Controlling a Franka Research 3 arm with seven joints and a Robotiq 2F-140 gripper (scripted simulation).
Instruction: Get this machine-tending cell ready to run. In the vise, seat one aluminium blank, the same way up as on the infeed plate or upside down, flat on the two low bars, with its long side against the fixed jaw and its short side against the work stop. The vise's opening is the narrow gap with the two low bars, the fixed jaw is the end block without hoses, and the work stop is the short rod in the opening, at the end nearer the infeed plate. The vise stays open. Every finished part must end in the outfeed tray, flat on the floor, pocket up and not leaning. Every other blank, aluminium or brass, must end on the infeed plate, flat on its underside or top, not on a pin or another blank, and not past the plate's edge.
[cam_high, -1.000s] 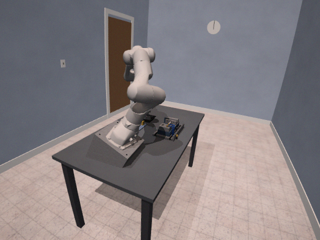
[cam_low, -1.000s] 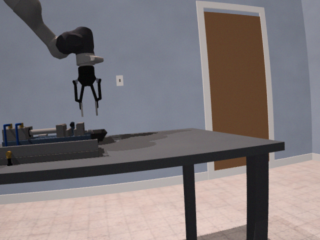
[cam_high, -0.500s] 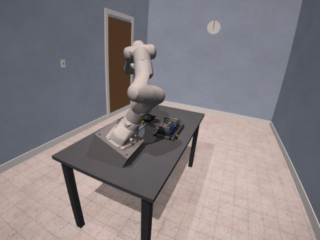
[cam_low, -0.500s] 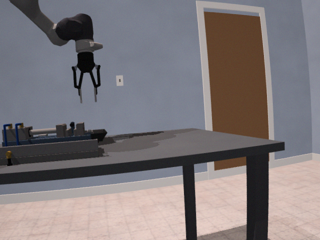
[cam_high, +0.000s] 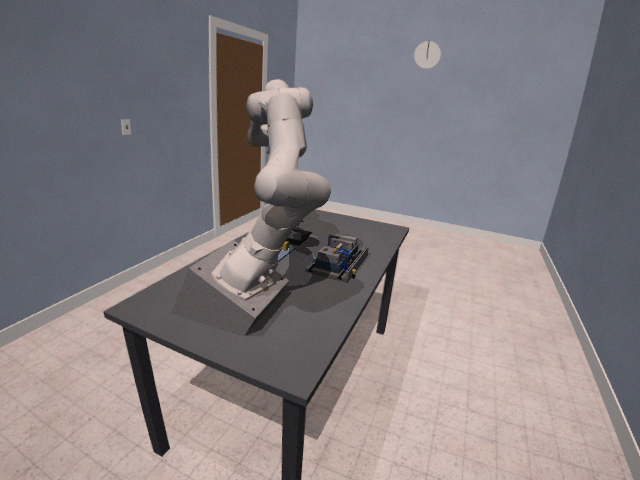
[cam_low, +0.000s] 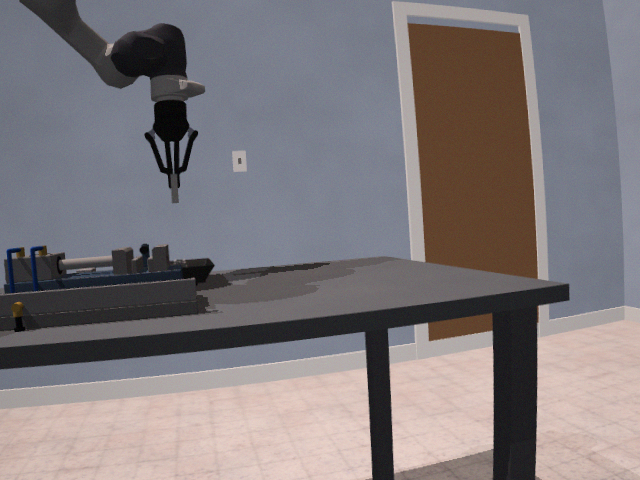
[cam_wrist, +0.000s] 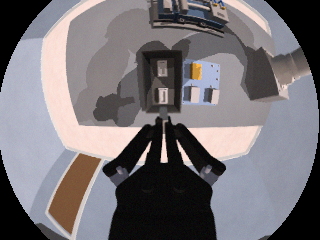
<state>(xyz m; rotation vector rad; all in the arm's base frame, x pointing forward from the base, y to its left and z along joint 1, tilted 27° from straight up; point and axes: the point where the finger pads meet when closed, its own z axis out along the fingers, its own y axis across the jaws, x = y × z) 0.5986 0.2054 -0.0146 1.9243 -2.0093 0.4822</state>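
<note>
Now: hand 210 mm above the blue infeed plate, 170 mm past it and 50 mm to the left of it. Round my hand: work stop: 330 mm to the right, 120 mm below, 70 mm behind; then vise: 370 mm to the right, 170 mm below, 150 mm behind; then brass blank: 190 mm below, 130 mm behind, 90 mm to the right.
</note>
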